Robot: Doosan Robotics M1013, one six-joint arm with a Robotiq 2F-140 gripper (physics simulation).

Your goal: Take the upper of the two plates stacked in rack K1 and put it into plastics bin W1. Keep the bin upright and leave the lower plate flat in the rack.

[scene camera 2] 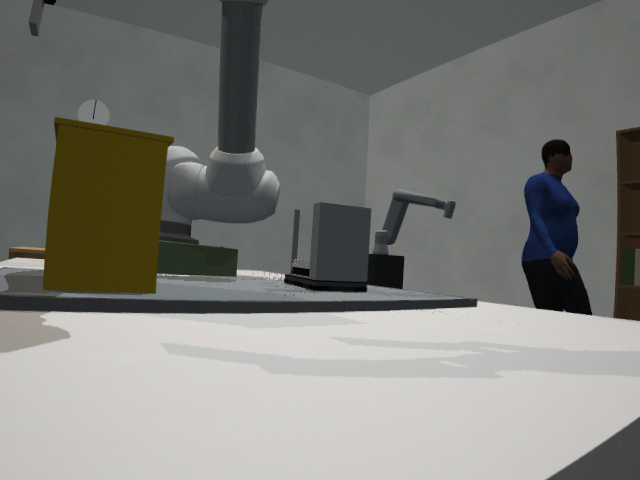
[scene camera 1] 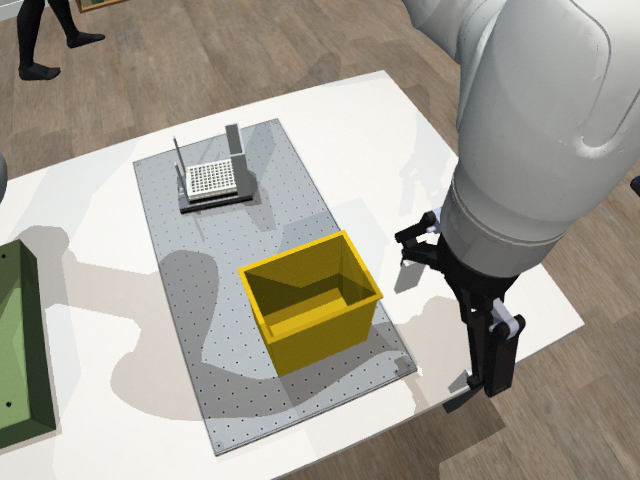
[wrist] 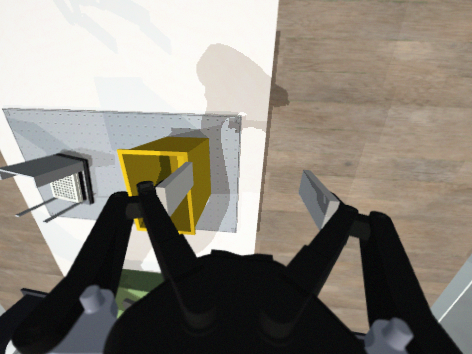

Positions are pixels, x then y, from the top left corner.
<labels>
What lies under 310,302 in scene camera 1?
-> A yellow plastics bin W1.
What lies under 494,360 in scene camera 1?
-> My gripper.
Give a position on a yellow plastics bin W1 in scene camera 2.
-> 103,228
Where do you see a yellow plastics bin W1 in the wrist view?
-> At 154,161
</labels>
